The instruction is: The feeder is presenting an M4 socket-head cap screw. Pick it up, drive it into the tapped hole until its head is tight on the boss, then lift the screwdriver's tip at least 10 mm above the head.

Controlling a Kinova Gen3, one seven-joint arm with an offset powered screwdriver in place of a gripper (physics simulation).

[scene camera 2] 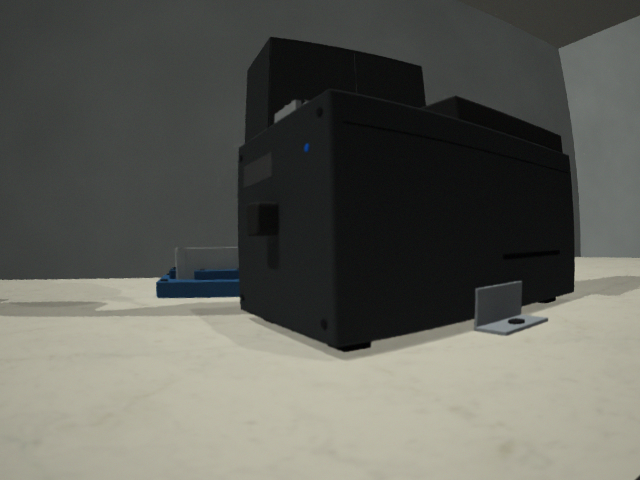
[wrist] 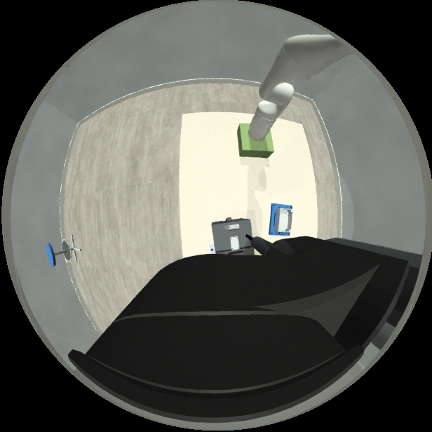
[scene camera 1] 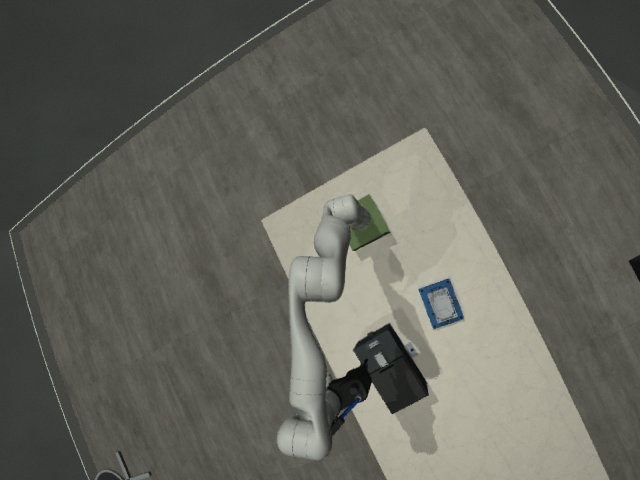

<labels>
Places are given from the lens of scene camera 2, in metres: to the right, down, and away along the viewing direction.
blue fixture plate (scene camera 2: pixel 173 288): -0.18, 0.06, 0.48
</labels>
